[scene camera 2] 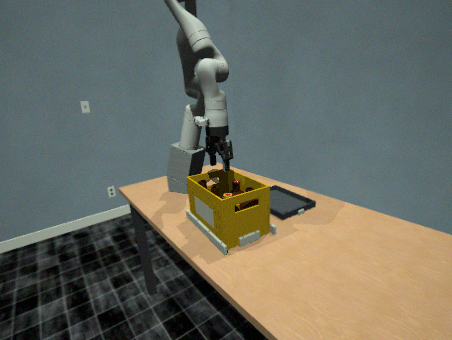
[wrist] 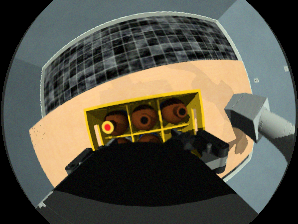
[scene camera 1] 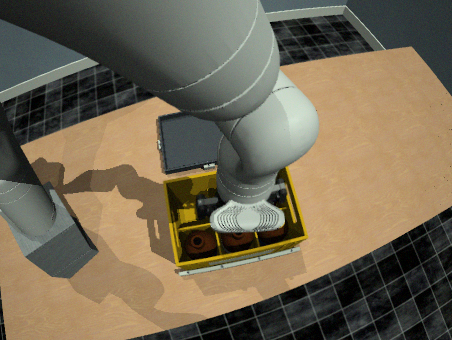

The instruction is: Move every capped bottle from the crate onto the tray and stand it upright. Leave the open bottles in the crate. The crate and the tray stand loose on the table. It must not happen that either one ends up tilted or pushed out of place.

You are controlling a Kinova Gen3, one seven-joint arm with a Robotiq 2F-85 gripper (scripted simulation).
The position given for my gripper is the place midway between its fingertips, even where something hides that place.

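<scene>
Scene camera 1 gives me a dark tray [scene camera 1: 187,142] and a yellow crate [scene camera 1: 180,194], along with my gripper [scene camera 1: 239,212]. In scene camera 2 I find my gripper [scene camera 2: 219,168] again, and there too are the tray [scene camera 2: 284,203] and the crate [scene camera 2: 218,215]. My gripper [wrist: 144,140] also appears in the wrist view, but the wrist view does not show the dark tray, hidden by my gripper.
</scene>
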